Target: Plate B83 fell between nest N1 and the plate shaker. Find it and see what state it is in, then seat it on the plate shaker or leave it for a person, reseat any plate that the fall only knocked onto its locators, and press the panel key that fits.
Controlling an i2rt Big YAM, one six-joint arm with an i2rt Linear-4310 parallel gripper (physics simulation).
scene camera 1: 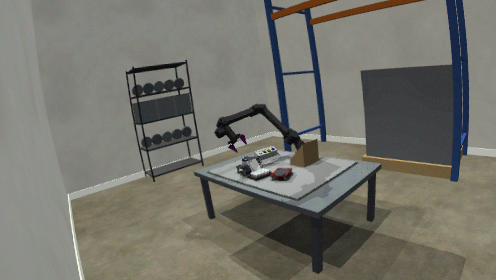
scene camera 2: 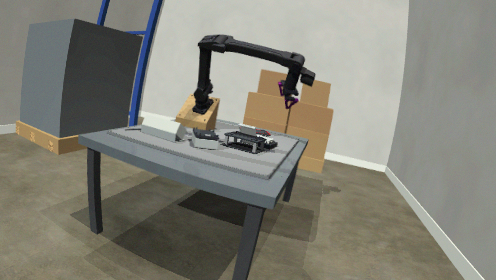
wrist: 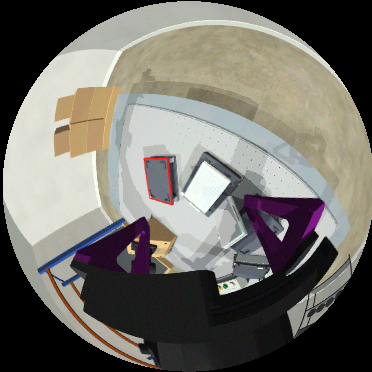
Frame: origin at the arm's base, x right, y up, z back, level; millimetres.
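Seen in the pictures: gripper, fingertip midpoint: (scene camera 1: 242, 148) (scene camera 2: 284, 102) (wrist: 195, 212); arm's base at its link origin: (scene camera 1: 302, 148) (scene camera 2: 203, 106).
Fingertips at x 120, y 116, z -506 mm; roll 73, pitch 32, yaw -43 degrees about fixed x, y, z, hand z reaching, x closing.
Offsets run from my fingertips to a thing's top centre. "spot": to the spot under its first point.
My gripper (scene camera 1: 238, 144) (scene camera 2: 286, 99) (wrist: 195, 212) is open and empty, high above the table. A white plate @[dx -42, dy -203, dz +103 mm] (scene camera 1: 260, 173) (wrist: 207, 185) lies flat in a dark nest @[spot: dx -48, dy -221, dz +22 mm] (wrist: 218, 162). Beside it a pale plate (scene camera 1: 254, 164) (scene camera 2: 247, 129) (wrist: 234, 225) is tilted against a raised dark nest @[dx +138, dy -180, dz +117 mm] (scene camera 2: 245, 138), partly hidden by a finger in the wrist view. The low unit with a dark top and pale base @[spot: dx +345, dy -218, dz +213 mm] (scene camera 2: 205, 143) (wrist: 250, 270) looks like the plate shaker. The key panel @[dx +334, dy -158, dz +459 mm] (scene camera 1: 266, 152) (scene camera 2: 160, 129) (wrist: 229, 286) is partly hidden in the wrist view. No plate label is readable; I cannot identify B83.
A red-edged dark stand (scene camera 1: 282, 173) (wrist: 160, 181) stands beside the flat plate's nest. The arm's wooden base block (scene camera 1: 306, 154) (scene camera 2: 198, 117) stands at the table's edge. Cardboard boxes (scene camera 2: 310, 125) (wrist: 87, 122) stand beyond the table.
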